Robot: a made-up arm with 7 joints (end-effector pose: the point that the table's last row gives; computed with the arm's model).
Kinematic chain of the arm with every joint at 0, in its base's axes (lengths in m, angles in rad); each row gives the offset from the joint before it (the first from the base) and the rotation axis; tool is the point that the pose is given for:
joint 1: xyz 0 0 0.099 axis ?
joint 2: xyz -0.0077 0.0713 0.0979 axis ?
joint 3: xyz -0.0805 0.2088 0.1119 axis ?
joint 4: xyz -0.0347 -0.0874 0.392 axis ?
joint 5: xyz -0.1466 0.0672 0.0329 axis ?
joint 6: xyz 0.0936 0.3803 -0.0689 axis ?
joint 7: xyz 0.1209 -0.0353 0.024 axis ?
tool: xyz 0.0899 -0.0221 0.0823
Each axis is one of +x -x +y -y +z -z.
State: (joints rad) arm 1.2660 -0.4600 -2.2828 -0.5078 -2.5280 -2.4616 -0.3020
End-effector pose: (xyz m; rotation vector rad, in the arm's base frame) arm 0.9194 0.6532 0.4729 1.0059 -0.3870 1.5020
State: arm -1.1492 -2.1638 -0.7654 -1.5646 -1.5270 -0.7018 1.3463
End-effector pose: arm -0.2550 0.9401 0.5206 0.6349 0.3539 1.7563
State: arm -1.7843 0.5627 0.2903 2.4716 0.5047 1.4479 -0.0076
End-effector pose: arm -0.2002 -0.4223 0.6643 -1.7874 -0.4057 1.0436
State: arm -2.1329 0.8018 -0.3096 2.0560 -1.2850 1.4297 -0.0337
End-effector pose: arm -0.1787 -0.4379 0.5952 -0.9668 0.7990 -0.4793
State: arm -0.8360 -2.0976 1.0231 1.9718 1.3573 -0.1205 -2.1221
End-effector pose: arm 0.3281 0.2861 0.4643 0.0150 -1.8900 1.2536
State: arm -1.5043 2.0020 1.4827 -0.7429 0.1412 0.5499 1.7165
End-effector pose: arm 0.1267 -0.4243 0.0404 1.3307 -0.5588 0.6878
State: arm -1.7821 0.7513 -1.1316 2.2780 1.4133 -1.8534 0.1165
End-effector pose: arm -0.9009 -0.8119 0.1183 1.1356 -2.2974 -1.4272
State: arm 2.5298 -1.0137 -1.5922 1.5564 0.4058 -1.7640 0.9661
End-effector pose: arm 0.8707 -0.3311 0.2246 2.0673 0.5530 0.1001
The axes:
joint 1: -z
joint 2: -y
joint 3: +x
joint 4: +y
joint 5: -x
joint 6: -z
joint 7: -x

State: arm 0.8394 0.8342 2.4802 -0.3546 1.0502 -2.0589 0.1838
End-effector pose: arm -0.1488 0.2927 0.3904 -0.5679 -1.7715 1.0117
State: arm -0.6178 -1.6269 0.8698 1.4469 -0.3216 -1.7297 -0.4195
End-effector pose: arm 0.4590 0.7065 0.0256 -2.6009 -1.5505 0.6615
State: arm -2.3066 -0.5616 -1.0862 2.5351 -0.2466 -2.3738 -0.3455
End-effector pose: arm -0.5815 -0.5615 -0.0562 -0.4853 2.2019 0.6761
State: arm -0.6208 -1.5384 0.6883 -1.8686 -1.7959 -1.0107 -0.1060
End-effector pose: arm 0.2366 0.0822 0.8664 1.5832 -1.1500 1.0187
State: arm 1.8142 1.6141 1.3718 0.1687 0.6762 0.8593 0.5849
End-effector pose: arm 0.0963 0.3310 0.1319 -0.6541 -1.1690 -1.9271
